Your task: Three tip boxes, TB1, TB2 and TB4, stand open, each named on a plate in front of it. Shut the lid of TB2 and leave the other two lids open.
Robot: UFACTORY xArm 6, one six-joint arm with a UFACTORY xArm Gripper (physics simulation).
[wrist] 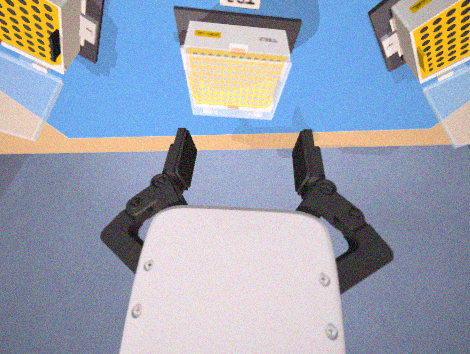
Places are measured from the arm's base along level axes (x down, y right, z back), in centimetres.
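Where they show: gripper, fingertip midpoint: (pixel 243 139).
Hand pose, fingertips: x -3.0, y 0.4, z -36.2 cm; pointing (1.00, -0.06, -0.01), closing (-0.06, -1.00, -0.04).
Observation:
Each offset is from my fingertips to the top centre of the thing. "spot": to the spot under its first point. Level surfaces: height alone.
Box TB2 {dx +10.8, dy +1.0, dz -3.0 cm} (pixel 250 39), with a pale front wall and a yellow tip rack, stands at the top middle of the wrist view. Its clear lid {spot: dx +10.8, dy +1.4, dz -2.6 cm} (pixel 232 82) lies over the rack, down on the box all round as far as can be seen. My gripper (pixel 243 139) is open wide and empty, its fingers apart from the box, below its hinge side in the view. Another tip box {spot: dx +15.2, dy +20.8, dz +1.2 cm} (pixel 72 42) at the top left has its clear lid (pixel 27 92) open, swung outward. A third box {spot: dx +14.2, dy -18.9, dz -2.0 cm} (pixel 407 42) at the top right also has its clear lid (pixel 452 112) open.
Each box stands at a dark holder, such as the one behind TB2 {spot: dx +17.8, dy -6.7, dz -1.3 cm} (pixel 295 31) in the view. A white name plate {spot: dx +18.4, dy +0.1, dz +1.8 cm} (pixel 240 3) is cut off at the top edge. A blue mat {dx +18.6 cm} (pixel 135 100) lies under the boxes, with a tan table edge (pixel 240 142) below it.

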